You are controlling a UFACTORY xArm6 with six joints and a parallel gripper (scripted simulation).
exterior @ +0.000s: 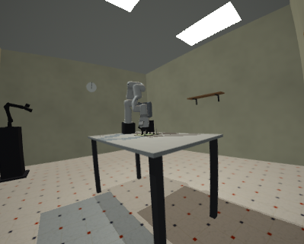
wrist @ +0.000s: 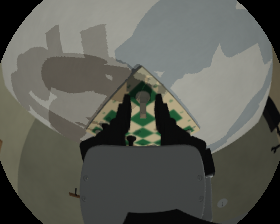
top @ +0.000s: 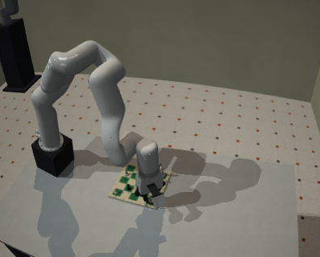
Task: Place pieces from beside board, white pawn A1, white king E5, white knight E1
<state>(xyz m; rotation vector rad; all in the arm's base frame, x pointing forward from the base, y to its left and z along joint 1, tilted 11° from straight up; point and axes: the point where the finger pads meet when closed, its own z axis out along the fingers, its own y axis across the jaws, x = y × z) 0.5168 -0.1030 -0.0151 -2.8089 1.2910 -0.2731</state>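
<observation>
My gripper is now 70 mm past the chessboard, 80 mm to the right of it and 30 mm above it.
</observation>
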